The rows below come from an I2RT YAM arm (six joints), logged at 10 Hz.
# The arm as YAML. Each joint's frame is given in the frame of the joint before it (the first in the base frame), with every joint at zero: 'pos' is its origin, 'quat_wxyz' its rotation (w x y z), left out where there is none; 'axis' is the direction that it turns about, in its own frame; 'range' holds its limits. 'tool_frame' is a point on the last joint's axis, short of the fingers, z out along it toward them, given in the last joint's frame.
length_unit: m
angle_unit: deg
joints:
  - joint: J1
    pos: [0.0, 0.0, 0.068]
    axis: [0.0, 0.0, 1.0]
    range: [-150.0, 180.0]
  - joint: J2
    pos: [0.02, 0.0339, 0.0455]
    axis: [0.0, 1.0, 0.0]
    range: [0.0, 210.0]
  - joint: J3
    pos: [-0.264, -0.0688, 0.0]
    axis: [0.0, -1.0, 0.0]
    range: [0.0, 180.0]
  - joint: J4
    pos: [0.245, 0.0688, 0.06]
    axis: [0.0, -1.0, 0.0]
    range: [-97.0, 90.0]
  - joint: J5
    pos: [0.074, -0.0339, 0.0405]
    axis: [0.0, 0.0, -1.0]
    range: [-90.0, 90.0]
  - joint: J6
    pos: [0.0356, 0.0, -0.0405]
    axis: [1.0, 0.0, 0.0]
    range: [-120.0, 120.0]
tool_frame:
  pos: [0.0, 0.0, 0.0]
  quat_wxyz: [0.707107, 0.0, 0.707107, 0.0]
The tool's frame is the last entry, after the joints.
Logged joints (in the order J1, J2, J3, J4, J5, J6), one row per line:
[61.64 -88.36 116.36 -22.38 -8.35 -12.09]
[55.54 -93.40 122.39 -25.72 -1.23 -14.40]
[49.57 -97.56 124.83 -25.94 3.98 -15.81]
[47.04 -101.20 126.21 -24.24 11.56 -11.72]
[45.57 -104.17 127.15 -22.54 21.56 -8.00]
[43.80 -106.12 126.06 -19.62 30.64 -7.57]
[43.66 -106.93 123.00 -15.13 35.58 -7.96]
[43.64 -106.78 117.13 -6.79 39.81 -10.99]
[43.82 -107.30 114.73 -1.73 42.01 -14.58]
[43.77 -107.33 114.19 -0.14 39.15 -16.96]
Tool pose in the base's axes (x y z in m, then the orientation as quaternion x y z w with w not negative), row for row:
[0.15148 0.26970 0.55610 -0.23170 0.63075 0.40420 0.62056]
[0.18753 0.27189 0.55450 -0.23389 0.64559 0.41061 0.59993]
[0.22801 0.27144 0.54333 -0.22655 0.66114 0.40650 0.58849]
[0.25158 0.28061 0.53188 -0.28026 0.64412 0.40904 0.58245]
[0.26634 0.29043 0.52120 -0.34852 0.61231 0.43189 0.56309]
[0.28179 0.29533 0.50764 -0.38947 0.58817 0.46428 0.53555]
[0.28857 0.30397 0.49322 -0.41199 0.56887 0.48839 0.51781]
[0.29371 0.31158 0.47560 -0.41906 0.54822 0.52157 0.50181]
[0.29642 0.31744 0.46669 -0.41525 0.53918 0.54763 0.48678]
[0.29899 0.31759 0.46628 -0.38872 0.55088 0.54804 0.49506]
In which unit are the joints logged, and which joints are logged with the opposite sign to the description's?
The joints are logged in degrees. Opposite sign: J2, J5, J6.
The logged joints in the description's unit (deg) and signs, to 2 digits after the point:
[61.64 88.36 116.36 -22.38 8.35 12.09]
[55.54 93.40 122.39 -25.72 1.23 14.40]
[49.57 97.56 124.83 -25.94 -3.98 15.81]
[47.04 101.20 126.21 -24.24 -11.56 11.72]
[45.57 104.17 127.15 -22.54 -21.56 8.00]
[43.80 106.12 126.06 -19.62 -30.64 7.57]
[43.66 106.93 123.00 -15.13 -35.58 7.96]
[43.64 106.78 117.13 -6.79 -39.81 10.99]
[43.82 107.30 114.73 -1.73 -42.01 14.58]
[43.77 107.33 114.19 -0.14 -39.15 16.96]

